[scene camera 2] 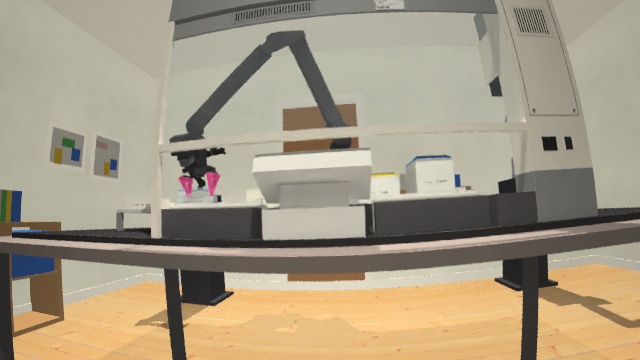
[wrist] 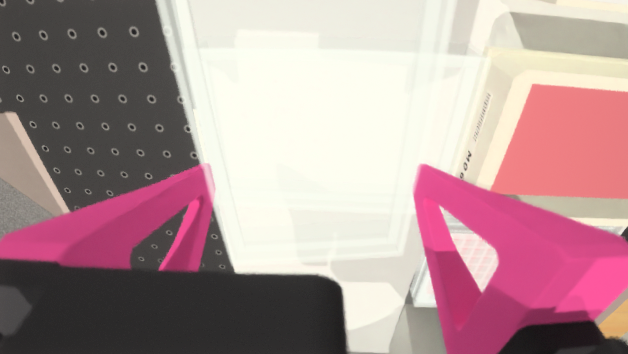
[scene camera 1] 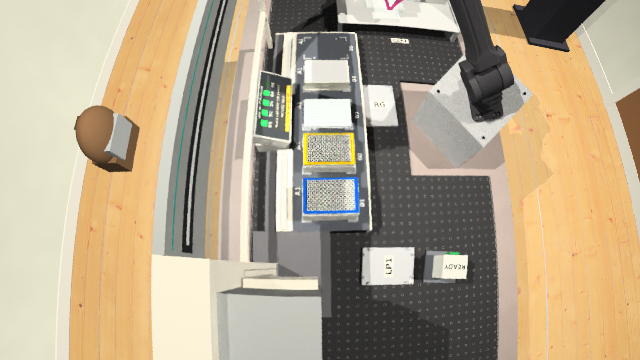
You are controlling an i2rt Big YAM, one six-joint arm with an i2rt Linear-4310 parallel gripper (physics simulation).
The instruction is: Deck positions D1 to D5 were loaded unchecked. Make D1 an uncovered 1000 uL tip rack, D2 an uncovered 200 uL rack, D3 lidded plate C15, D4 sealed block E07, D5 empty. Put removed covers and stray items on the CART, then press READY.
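Seen in the pictures: gripper, fingertip midpoint: (scene camera 2: 200, 197) (wrist: 314, 176) (scene camera 1: 387, 2); arm's base, origin of the base link: (scene camera 1: 483, 96).
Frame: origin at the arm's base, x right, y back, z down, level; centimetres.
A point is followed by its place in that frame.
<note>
My gripper (scene camera 2: 199, 194) @(y -19.1, x 44.6, z 10.9 cm) (wrist: 314, 176) @(y -19.1, x 44.6, z 10.9 cm) is shut on a clear cover (wrist: 315, 145) @(y -21.0, x 44.6, z 10.2 cm) (scene camera 2: 194, 196) @(y -26.9, x 42.2, z 11.2 cm), held level over the white cart (scene camera 1: 360, 19) @(y -28.5, x 39.6, z 15.8 cm). In scene camera 1, the blue-rimmed tip rack (scene camera 1: 331, 195) @(y -40.2, x -24.1, z 6.5 cm) is uncovered in D1 and the yellow-rimmed rack (scene camera 1: 329, 148) @(y -40.4, x -11.7, z 9.8 cm) is uncovered in D2. A white plate (scene camera 1: 327, 113) @(y -40.6, x 0.4, z 14.5 cm) sits in D3 and a pale block (scene camera 1: 326, 73) @(y -40.7, x 12.3, z 12.0 cm) in D4; their codes cannot be read. D5 (scene camera 1: 325, 46) @(y -40.8, x 26.4, z 16.2 cm) is empty. The READY button (scene camera 1: 450, 266) @(y -10.2, x -41.6, z 11.5 cm) stands at the lower right. Whether the cover touches the cart is unclear.
In the wrist view, a block marked M06 with a red top (wrist: 565, 145) @(y -19.3, x 57.8, z 14.6 cm) lies right of the cover, and a clear-edged item with a pink grid (wrist: 470, 255) @(y -10.8, x 55.1, z 14.2 cm) shows behind the right finger. The status screen (scene camera 1: 274, 105) @(y -54.4, x 0.4, z 9.4 cm), RG pad (scene camera 1: 380, 116) @(y -24.5, x 3.2, z 21.0 cm) and LP1 pad (scene camera 1: 372, 267) @(y -28.9, x -40.5, z 20.8 cm) flank the deck.
</note>
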